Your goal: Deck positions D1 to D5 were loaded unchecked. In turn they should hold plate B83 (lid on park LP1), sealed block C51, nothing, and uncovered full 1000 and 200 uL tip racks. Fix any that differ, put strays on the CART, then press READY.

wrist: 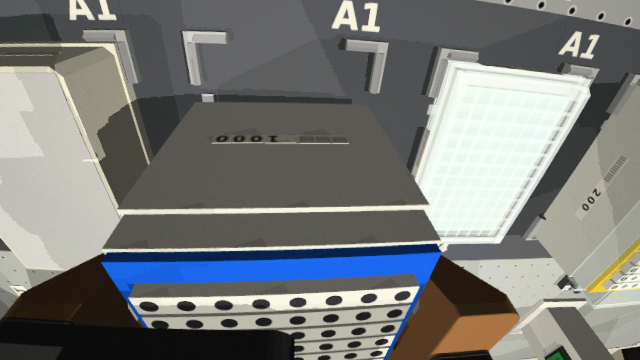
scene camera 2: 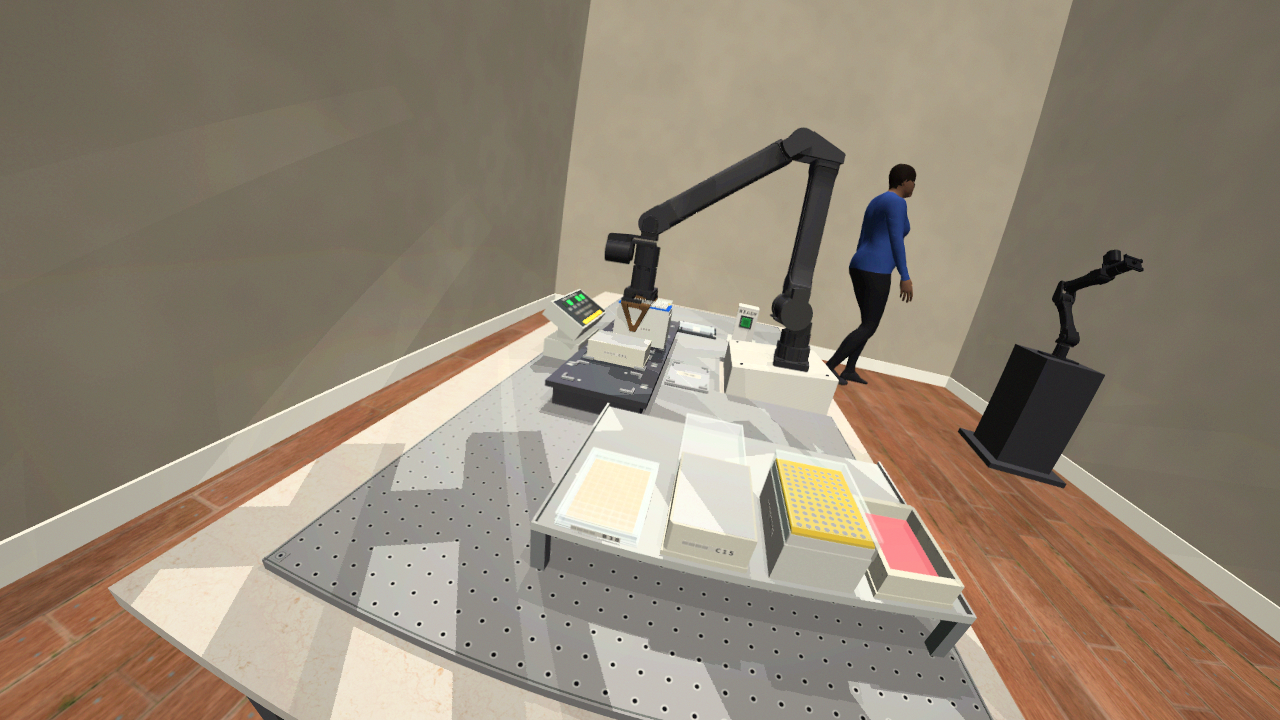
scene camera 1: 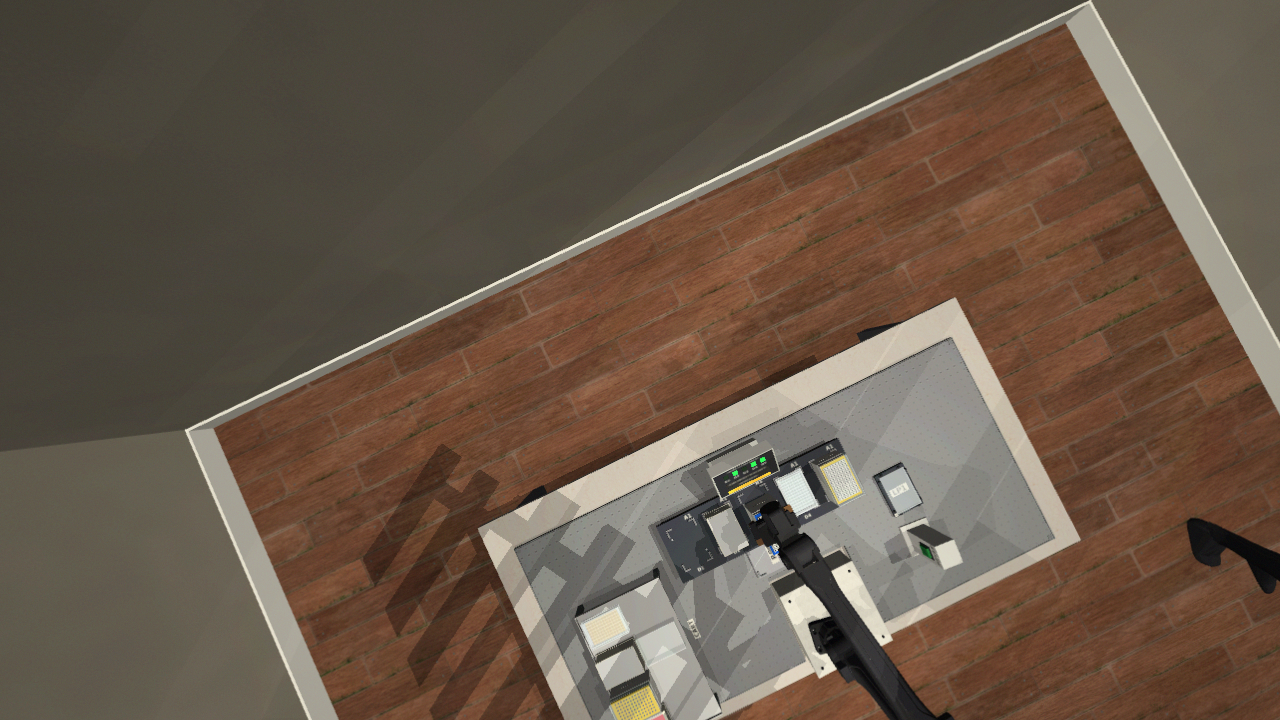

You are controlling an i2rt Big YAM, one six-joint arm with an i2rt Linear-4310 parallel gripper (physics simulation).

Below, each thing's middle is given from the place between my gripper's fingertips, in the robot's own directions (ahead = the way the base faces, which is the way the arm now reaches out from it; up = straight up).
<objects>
My gripper is now 3 cm short of the clear well plate (scene camera 1: 793,485), 12 cm to the left of it and 3 cm above it. From my hand the other things lie so: RG pad (scene camera 2: 702,385) (16 cm behind, 9 cm below).
</objects>
